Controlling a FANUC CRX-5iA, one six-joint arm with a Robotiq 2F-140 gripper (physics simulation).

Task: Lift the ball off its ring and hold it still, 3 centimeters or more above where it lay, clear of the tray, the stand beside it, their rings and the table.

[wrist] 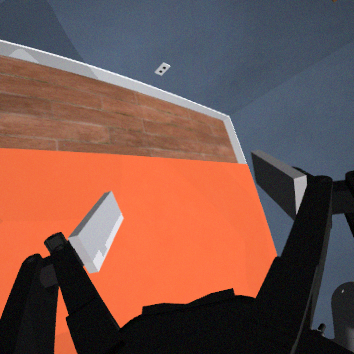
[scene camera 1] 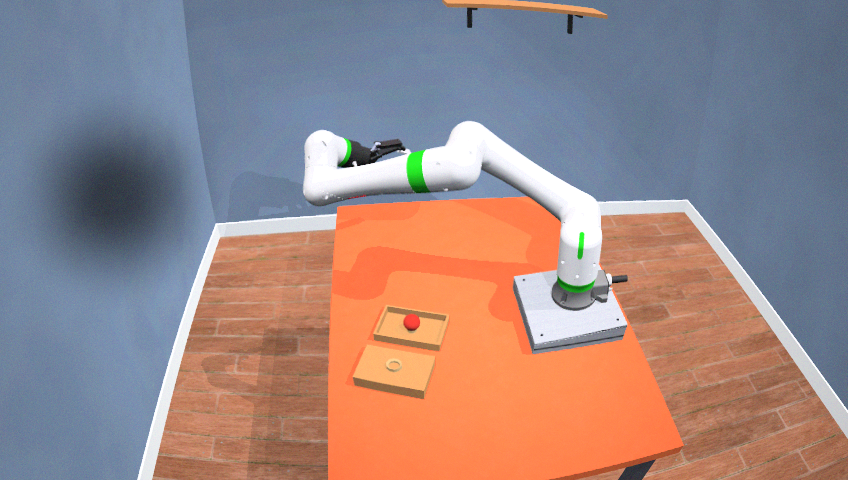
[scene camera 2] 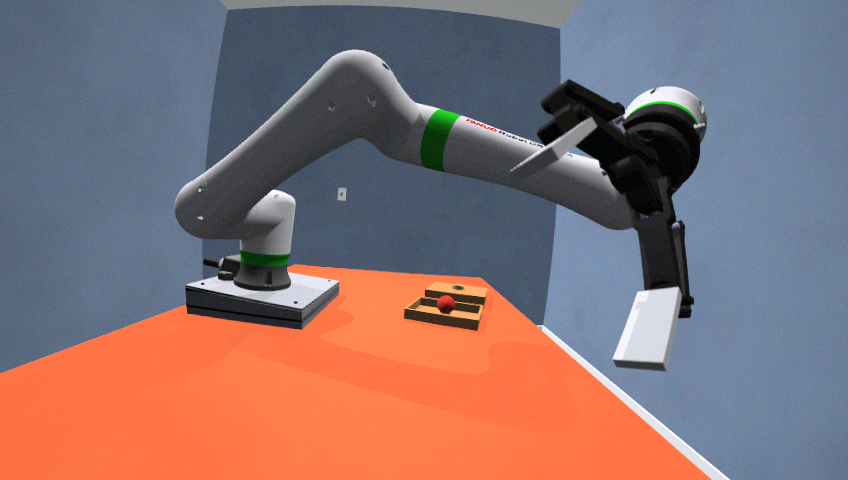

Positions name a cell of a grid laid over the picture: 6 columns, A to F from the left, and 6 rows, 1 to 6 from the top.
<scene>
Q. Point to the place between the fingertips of my gripper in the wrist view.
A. D4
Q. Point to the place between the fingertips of my gripper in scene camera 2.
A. E4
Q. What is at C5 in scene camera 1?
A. A wooden stand.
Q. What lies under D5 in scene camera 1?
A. A shallow wooden tray.
</scene>
